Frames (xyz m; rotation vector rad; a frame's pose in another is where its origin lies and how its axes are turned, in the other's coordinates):
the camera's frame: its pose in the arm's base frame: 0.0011 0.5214 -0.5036 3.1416 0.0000 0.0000
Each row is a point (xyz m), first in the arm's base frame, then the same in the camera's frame.
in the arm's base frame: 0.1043 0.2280 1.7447
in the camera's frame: 0.1032 0.2934 -2.2483
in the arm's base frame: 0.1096 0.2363 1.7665
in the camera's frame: 0.1085 0.2851 -2.2701
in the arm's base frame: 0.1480 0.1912 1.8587
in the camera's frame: 0.1469 0.3302 -2.3623
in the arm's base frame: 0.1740 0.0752 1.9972
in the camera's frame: 0.1729 0.4462 -2.5008
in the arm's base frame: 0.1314 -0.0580 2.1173
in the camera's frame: 0.1303 0.5794 -2.6209
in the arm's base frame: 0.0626 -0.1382 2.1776
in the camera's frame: 0.0615 0.6596 -2.6812
